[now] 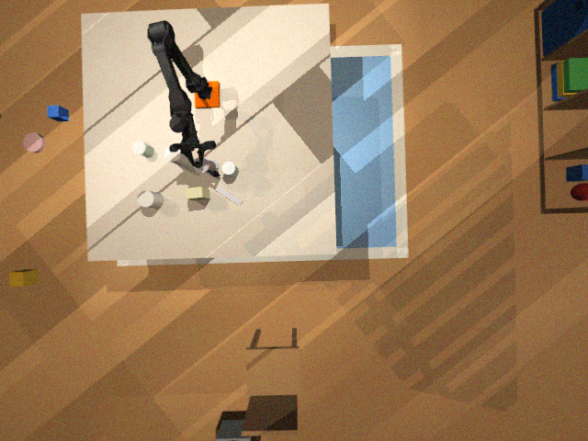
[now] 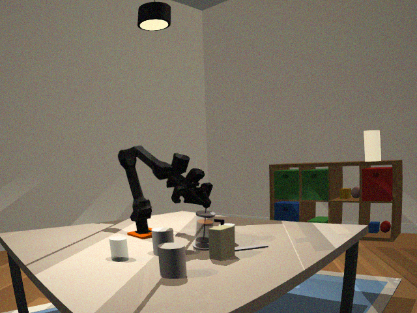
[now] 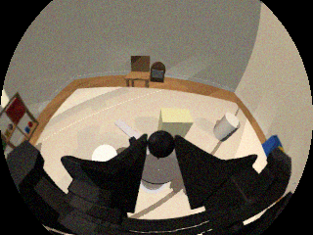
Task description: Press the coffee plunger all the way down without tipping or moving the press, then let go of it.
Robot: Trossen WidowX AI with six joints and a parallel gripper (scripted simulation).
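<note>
Right now my gripper tip is 90 mm above the glass coffee press, 10 mm to the right of it and 10 mm past it. The rest, counted from my gripper tip: flat grey strip 180 mm below, 110 mm to the left, 100 mm ahead.
</note>
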